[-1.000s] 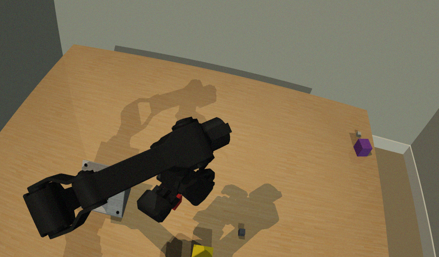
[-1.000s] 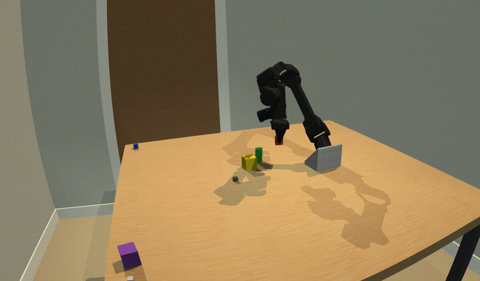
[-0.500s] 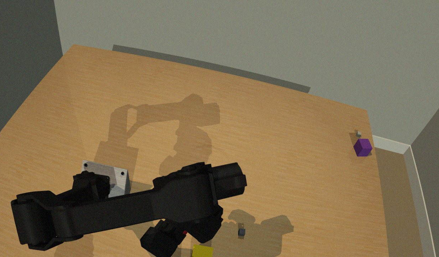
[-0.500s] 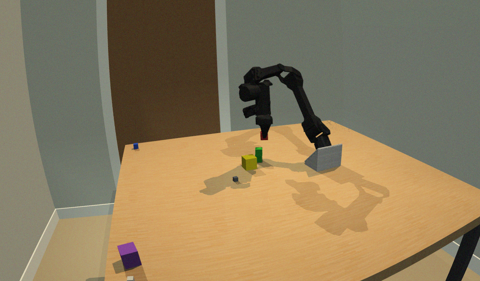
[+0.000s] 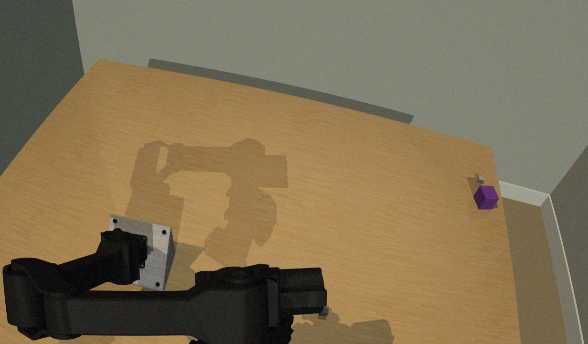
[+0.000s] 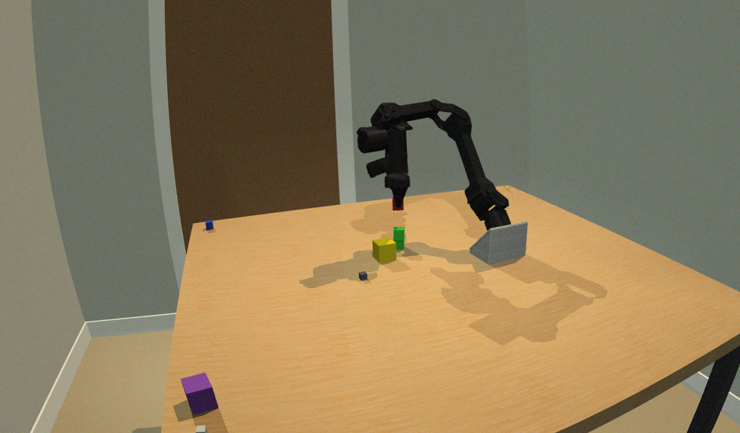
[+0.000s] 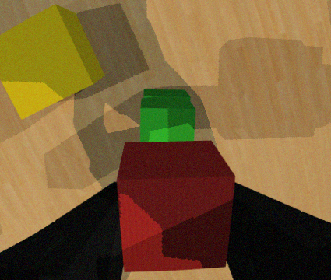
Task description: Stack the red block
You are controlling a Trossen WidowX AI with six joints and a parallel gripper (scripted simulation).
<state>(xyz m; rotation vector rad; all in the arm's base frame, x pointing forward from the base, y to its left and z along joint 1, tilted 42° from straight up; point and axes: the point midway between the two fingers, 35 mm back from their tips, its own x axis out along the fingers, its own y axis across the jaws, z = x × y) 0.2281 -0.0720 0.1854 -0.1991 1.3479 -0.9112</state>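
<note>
Now: the yellow cube 100 mm below my gripper tip, 60 mm ahead of it and 40 mm to the left of it. Also, from my gripper tip: small blue block: 480 mm ahead, 470 mm to the right, 110 mm below; red block: 10 mm above; small dark block: 160 mm ahead, 130 mm to the left, 120 mm below.
</note>
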